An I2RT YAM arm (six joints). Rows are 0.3 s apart.
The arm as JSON. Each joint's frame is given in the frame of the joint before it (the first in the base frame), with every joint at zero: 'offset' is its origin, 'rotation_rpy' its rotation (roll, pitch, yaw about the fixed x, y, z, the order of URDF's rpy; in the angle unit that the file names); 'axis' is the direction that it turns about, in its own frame. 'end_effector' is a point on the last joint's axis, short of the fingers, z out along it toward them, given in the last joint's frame.
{
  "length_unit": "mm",
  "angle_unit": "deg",
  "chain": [
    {
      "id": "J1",
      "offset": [
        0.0,
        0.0,
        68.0
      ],
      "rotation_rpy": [
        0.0,
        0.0,
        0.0
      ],
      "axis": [
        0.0,
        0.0,
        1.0
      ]
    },
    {
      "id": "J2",
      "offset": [
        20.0,
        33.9,
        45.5
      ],
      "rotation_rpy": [
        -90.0,
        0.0,
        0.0
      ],
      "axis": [
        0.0,
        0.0,
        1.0
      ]
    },
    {
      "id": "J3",
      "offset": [
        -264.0,
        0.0,
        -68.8
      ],
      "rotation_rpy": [
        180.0,
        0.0,
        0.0
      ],
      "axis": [
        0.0,
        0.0,
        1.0
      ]
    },
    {
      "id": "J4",
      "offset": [
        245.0,
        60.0,
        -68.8
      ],
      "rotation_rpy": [
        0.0,
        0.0,
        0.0
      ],
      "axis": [
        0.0,
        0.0,
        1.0
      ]
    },
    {
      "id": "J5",
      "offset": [
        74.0,
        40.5,
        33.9
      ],
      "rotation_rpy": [
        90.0,
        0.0,
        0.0
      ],
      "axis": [
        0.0,
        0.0,
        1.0
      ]
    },
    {
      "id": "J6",
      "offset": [
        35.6,
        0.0,
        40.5
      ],
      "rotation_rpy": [
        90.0,
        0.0,
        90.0
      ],
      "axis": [
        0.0,
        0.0,
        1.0
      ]
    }
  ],
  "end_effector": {
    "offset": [
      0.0,
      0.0,
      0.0
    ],
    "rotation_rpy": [
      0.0,
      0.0,
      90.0
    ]
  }
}
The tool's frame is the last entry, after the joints.
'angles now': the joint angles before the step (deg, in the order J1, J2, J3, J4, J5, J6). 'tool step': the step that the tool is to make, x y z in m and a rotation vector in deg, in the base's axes. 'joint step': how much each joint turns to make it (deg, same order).
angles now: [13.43 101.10 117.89 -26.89 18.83 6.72]
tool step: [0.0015 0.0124 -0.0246 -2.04 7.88 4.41]
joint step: [1.44 0.42 -2.10 -5.38 -2.87 -0.81]
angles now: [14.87 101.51 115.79 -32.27 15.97 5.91]
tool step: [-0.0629 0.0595 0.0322 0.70 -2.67 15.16]
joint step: [11.50 -6.24 -0.25 -2.92 -3.43 -1.35]
